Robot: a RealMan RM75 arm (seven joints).
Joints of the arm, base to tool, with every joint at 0 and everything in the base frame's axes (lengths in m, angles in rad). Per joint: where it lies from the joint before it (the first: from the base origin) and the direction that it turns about. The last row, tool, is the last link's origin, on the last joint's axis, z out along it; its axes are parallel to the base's.
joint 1: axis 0 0 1 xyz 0 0 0.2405
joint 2: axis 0 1 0 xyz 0 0 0
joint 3: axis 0 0 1 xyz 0 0 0.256
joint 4: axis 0 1 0 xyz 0 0 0
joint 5: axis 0 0 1 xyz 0 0 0.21
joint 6: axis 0 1 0 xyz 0 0 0
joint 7: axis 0 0 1 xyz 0 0 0.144
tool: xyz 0 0 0
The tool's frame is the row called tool.
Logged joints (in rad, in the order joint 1, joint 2, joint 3, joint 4, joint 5, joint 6, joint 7), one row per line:
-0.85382 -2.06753 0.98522 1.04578 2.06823 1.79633 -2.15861
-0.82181 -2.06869 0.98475 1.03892 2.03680 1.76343 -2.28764
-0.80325 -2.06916 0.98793 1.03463 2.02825 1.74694 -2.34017
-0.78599 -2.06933 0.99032 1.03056 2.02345 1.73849 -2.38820
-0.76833 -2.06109 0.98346 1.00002 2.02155 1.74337 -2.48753
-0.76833 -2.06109 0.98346 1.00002 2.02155 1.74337 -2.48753
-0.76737 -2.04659 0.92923 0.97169 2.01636 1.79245 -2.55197
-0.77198 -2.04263 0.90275 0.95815 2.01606 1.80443 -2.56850
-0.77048 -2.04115 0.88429 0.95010 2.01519 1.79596 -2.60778
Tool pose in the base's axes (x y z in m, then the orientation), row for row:
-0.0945 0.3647 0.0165 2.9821 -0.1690 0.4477
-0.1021 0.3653 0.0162 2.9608 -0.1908 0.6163
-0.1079 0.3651 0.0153 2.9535 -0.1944 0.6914
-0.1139 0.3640 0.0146 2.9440 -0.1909 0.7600
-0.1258 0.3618 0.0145 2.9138 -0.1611 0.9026
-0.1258 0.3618 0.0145 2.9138 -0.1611 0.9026
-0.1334 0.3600 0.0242 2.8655 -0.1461 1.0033
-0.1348 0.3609 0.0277 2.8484 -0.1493 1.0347
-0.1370 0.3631 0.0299 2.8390 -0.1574 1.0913
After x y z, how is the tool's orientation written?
As angles about the fixed x, y, z axes (roll, pitch, yaw), in radians.
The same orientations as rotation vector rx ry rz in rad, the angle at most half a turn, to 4 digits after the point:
2.9384 0.6481 0.3019
2.8729 0.8870 0.3568
2.8395 0.9933 0.3721
2.8019 1.0884 0.3778
2.6981 1.2770 0.3657
2.6981 1.2770 0.3657
2.5965 1.3899 0.3857
2.5653 1.4225 0.4049
2.5259 1.4923 0.4299

